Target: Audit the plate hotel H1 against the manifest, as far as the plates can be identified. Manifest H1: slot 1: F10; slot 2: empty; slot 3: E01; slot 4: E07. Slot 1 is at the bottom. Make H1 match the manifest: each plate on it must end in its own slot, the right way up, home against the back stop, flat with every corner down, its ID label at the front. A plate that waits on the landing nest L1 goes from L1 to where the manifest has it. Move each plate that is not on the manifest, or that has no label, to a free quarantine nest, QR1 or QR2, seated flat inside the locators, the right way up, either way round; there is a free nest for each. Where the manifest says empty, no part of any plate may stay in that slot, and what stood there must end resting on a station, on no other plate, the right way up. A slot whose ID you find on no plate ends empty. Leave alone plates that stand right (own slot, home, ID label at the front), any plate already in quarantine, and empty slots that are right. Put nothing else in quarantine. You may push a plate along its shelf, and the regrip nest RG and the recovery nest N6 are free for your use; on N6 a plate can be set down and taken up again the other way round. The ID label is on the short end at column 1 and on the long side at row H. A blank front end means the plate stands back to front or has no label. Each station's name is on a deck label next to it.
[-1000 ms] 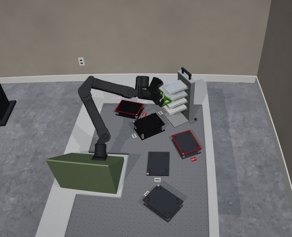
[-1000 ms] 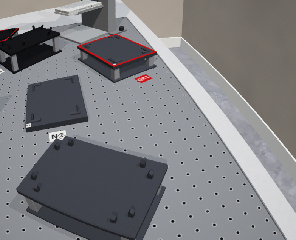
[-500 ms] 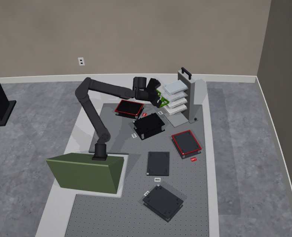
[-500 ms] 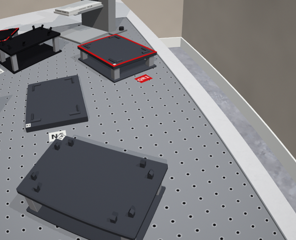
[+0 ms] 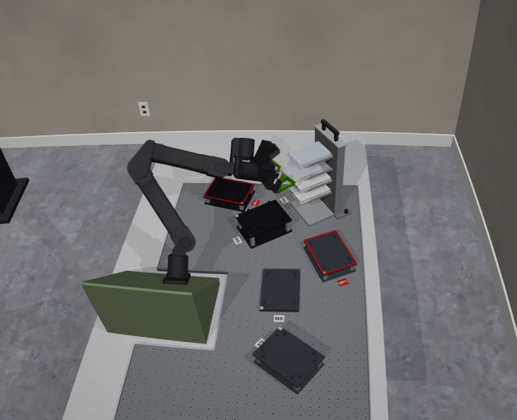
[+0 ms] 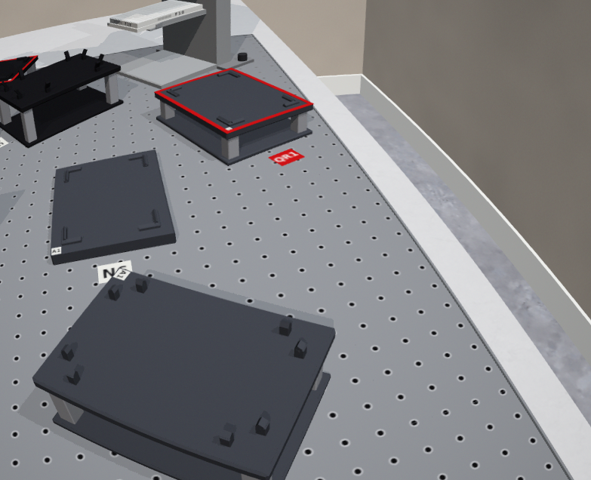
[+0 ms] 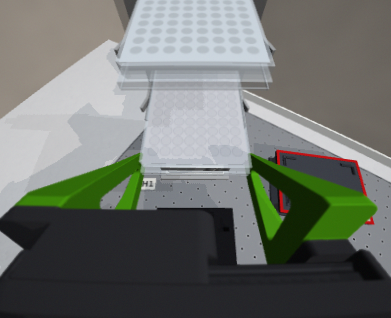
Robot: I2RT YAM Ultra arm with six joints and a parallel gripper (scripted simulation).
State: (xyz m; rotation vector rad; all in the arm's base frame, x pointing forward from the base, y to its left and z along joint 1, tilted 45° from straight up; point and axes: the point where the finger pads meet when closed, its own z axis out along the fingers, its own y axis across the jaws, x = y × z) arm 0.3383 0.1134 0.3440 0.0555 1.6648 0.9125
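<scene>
Now: the clear well plate 50 mm ahead of my hand and 20 mm to the left of it. From my hand the other things lie so: plate hotel H1: 150 mm ahead, 70 mm to the left, 50 mm below; H1 deck label: 210 mm below, 110 mm to the left, 10 mm behind; black regrip nest RG: 150 mm below, 90 mm behind, 40 mm to the right.
</scene>
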